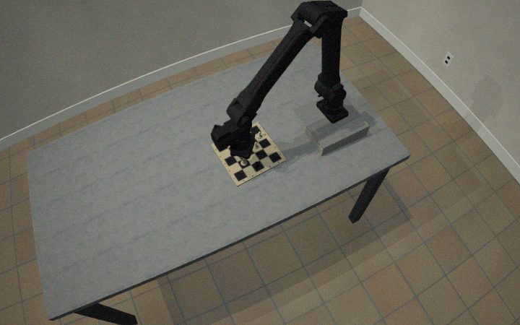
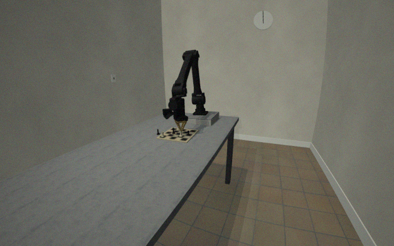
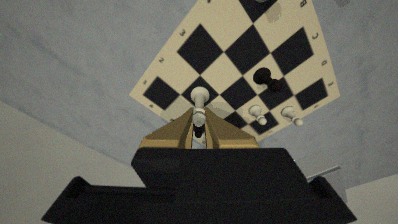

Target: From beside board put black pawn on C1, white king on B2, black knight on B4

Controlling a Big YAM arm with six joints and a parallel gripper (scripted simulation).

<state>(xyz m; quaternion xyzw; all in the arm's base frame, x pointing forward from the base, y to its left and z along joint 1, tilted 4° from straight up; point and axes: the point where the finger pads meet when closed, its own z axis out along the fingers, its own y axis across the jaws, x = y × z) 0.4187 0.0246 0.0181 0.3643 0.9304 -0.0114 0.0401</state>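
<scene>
The white king lies 10 mm below my hand. Also, from my hand: chessboard (40 mm behind, 40 mm to the right, 50 mm below); black pawn (30 mm behind, 30 mm to the left, 30 mm below); black chess piece (30 mm behind, 80 mm to the right, 20 mm below).
</scene>
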